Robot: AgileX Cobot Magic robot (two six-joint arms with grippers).
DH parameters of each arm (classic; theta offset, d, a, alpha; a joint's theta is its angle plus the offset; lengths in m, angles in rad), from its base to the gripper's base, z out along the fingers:
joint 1: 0 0.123 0 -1.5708
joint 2: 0.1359 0 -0.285 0
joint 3: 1.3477 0 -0.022 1.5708
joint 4: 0 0.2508 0 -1.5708
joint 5: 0 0 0.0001 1.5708
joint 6: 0 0.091 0 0
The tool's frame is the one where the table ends.
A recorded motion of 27 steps. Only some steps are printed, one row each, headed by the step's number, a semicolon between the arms.
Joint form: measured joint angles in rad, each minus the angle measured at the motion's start. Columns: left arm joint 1, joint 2, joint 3, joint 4, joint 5, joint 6; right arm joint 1, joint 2, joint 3, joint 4, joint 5, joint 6.
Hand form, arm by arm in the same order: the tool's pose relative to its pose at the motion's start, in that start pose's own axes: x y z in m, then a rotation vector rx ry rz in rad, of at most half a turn. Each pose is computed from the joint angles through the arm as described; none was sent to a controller.
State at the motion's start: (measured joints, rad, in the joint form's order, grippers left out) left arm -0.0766 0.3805 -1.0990 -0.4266 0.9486 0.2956; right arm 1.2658 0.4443 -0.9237 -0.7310 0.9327 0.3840
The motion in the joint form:
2: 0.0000 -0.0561 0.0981 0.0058 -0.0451 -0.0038; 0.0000 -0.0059 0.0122 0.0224 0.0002 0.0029
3: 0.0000 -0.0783 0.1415 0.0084 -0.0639 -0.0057; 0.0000 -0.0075 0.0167 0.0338 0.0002 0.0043
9: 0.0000 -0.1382 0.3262 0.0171 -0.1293 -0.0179; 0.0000 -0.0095 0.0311 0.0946 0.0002 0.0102
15: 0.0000 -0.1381 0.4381 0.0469 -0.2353 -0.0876; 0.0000 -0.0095 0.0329 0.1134 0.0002 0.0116
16: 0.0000 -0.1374 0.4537 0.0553 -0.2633 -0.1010; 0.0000 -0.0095 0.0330 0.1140 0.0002 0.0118
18: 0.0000 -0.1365 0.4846 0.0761 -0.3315 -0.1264; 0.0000 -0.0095 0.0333 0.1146 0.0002 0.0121
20: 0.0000 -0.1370 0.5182 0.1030 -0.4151 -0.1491; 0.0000 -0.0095 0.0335 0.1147 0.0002 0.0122
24: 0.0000 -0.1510 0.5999 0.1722 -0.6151 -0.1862; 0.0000 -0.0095 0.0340 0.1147 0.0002 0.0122
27: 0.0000 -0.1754 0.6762 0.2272 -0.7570 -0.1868; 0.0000 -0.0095 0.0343 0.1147 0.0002 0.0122
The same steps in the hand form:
2: 0.0206 0.0016 0.0025 -0.0163 -0.0022 -0.0141; 0.0037 0.0022 0.0005 -0.0171 0.0123 0.0129
3: 0.0300 0.0026 0.0045 -0.0233 0.0005 -0.0211; 0.0051 0.0033 0.0008 -0.0258 0.0182 0.0196
9: 0.0721 0.0095 0.0218 -0.0470 0.0582 -0.0660; 0.0100 0.0090 0.0024 -0.0714 0.0476 0.0556
15: 0.0944 0.0197 0.0395 -0.0997 0.0680 -0.1429; 0.0109 0.0105 0.0025 -0.0853 0.0550 0.0674
16: 0.0966 0.0217 0.0419 -0.1131 0.0578 -0.1527; 0.0109 0.0105 0.0025 -0.0857 0.0553 0.0679
18: 0.1001 0.0262 0.0463 -0.1442 0.0253 -0.1656; 0.0110 0.0106 0.0026 -0.0862 0.0558 0.0684
20: 0.1032 0.0311 0.0504 -0.1799 -0.0203 -0.1678; 0.0110 0.0106 0.0026 -0.0863 0.0560 0.0685
24: 0.1109 0.0404 0.0558 -0.2539 -0.1408 -0.1392; 0.0112 0.0107 0.0027 -0.0863 0.0564 0.0682
27: 0.1217 0.0451 0.0579 -0.2986 -0.2194 -0.0815; 0.0112 0.0107 0.0027 -0.0863 0.0567 0.0681

